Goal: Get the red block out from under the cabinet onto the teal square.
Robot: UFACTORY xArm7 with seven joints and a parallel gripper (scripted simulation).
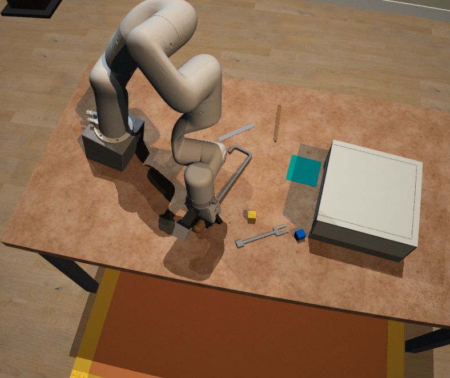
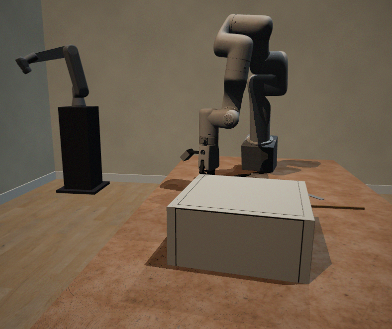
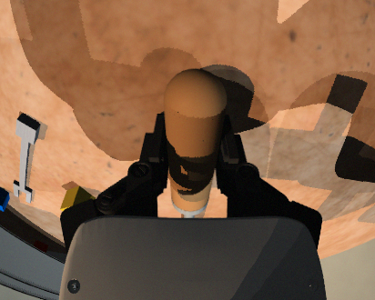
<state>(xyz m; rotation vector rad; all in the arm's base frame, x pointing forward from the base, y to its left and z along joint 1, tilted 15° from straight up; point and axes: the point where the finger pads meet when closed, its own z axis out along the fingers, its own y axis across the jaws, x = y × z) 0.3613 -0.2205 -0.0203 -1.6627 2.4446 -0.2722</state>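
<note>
My hand is 150 mm short of the yellow cube, 40 mm to the right of it and 10 mm above it. Round my hand: grey forked tool 190 mm ahead, 20 mm to the right, 20 mm below; then blue cube 300 mm ahead, 10 mm below; then grey hook tool 20 mm ahead, 140 mm to the left, 10 mm below.
</note>
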